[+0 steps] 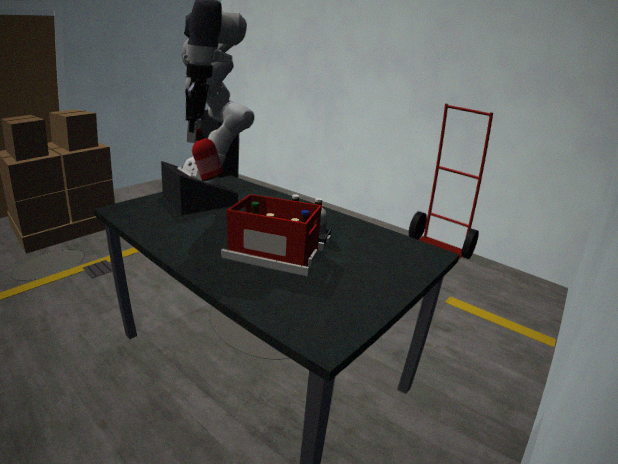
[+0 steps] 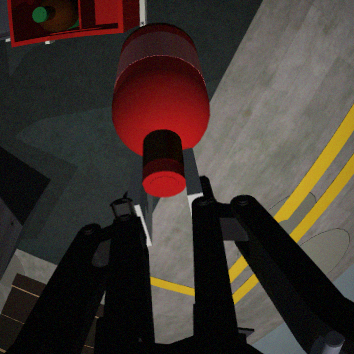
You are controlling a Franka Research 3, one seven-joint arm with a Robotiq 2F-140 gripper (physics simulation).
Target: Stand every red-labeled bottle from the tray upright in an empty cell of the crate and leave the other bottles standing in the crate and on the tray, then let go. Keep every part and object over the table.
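Note:
My gripper (image 1: 195, 131) (image 2: 166, 169) is shut on the neck of a red bottle (image 1: 207, 159) (image 2: 161, 95). It holds the bottle tilted above the far left part of the table, left of the crate and apart from it. The red crate (image 1: 234, 231) (image 2: 65, 37) stands near the table's middle. In it show a green-capped bottle (image 1: 255, 206) (image 2: 41, 14), a blue-capped bottle (image 1: 305, 213) and two cream-capped bottles (image 1: 270, 215) (image 1: 295, 220). Behind it show two white-topped bottles (image 1: 295, 197) (image 1: 318, 201), mostly hidden. The tray is not clearly visible, and their labels cannot be read.
White strips (image 1: 265, 262) edge the crate's base on the table (image 1: 360, 290). A dark angled panel (image 1: 207, 196) stands at the table's left, below the held bottle. The robot's base is behind it. A red hand truck (image 1: 459, 172) and stacked boxes (image 1: 37, 185) are off the table.

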